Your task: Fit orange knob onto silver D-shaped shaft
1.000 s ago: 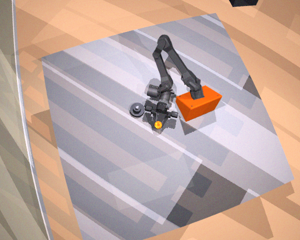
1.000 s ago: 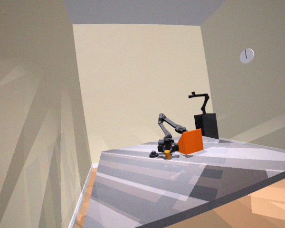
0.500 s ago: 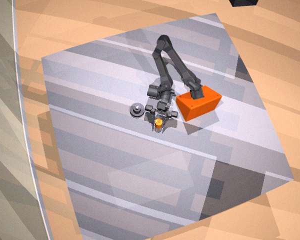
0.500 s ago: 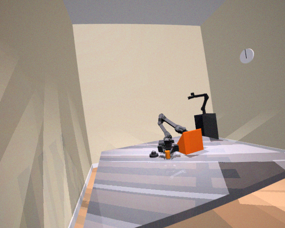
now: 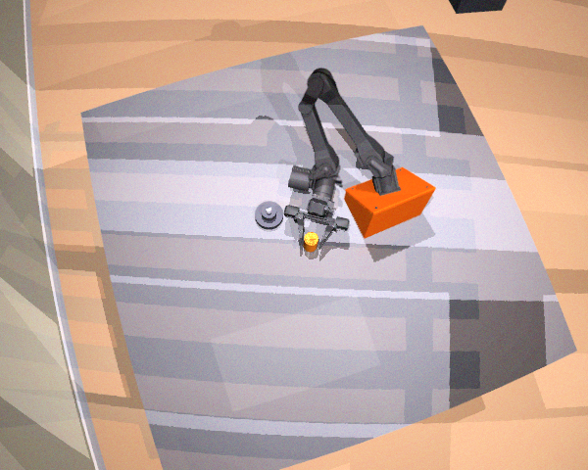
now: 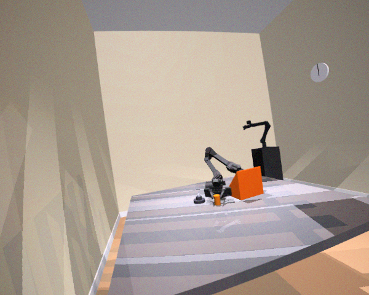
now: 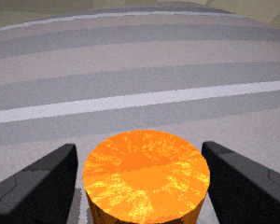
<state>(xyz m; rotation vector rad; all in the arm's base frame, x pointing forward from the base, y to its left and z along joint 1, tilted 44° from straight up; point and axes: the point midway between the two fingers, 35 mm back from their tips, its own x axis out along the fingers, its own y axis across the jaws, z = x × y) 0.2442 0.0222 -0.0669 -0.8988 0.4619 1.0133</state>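
Right now the orange knob is 2 cm to the right of my gripper tip and 1 cm behind it. From my gripper tip the other things lie so: dark round pedestal 13 cm to the right, 9 cm ahead, 2 cm below.
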